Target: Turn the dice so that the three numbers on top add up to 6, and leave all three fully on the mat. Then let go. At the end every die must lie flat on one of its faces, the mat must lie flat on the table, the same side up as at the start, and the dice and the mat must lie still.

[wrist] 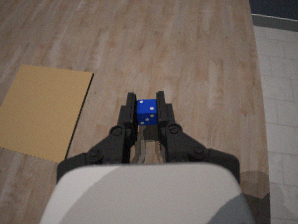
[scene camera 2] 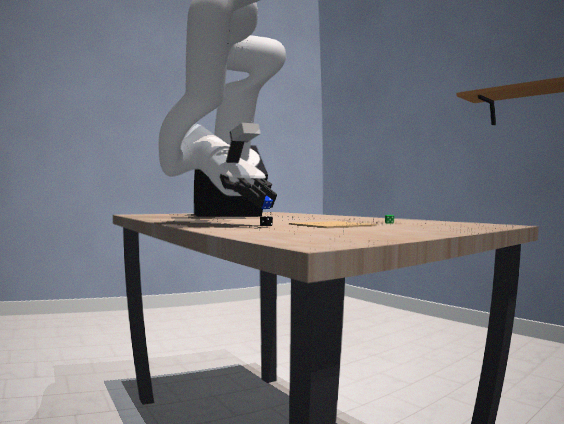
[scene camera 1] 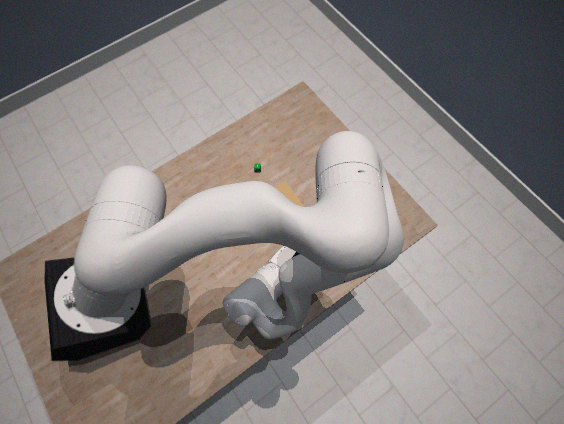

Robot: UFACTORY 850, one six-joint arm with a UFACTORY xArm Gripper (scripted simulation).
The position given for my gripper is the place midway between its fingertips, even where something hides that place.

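Observation:
My gripper point(scene camera 2: 268, 201) in sight, also in the wrist view point(wrist: 146, 102).

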